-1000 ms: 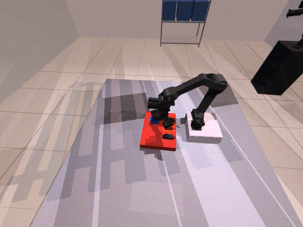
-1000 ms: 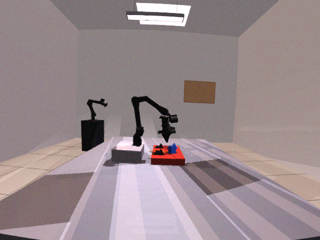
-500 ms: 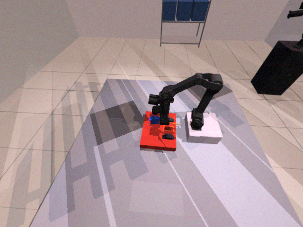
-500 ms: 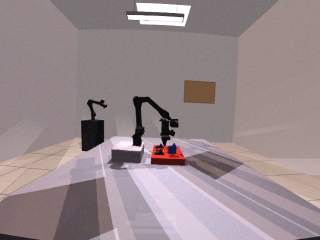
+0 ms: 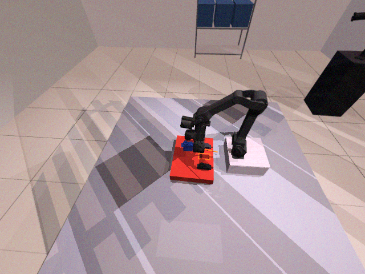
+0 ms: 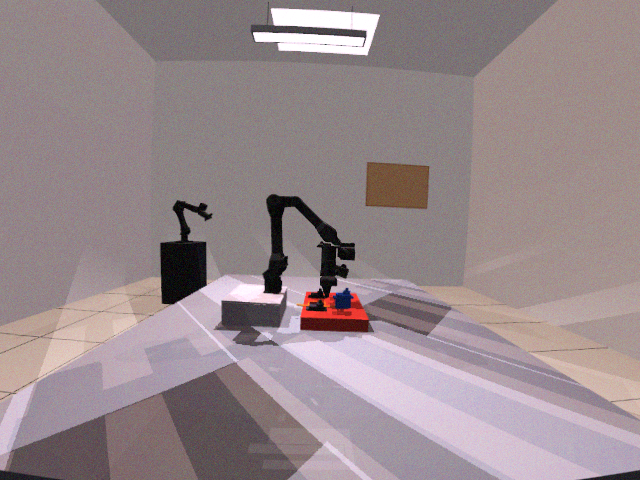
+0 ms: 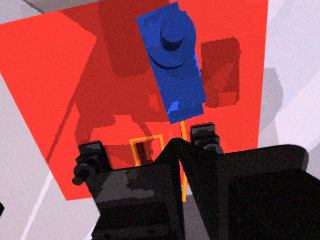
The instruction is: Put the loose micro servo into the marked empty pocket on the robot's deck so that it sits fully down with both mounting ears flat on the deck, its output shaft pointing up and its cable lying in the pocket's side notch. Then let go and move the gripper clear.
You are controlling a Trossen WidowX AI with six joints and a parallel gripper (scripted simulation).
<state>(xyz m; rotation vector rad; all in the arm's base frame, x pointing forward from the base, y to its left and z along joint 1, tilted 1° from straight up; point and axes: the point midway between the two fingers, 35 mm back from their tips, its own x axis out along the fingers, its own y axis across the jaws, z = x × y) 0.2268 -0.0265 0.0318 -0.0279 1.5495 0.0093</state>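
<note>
The red deck lies 7 cm ahead of my gripper tip, 6 cm below it and 4 cm to the left of it.
</note>
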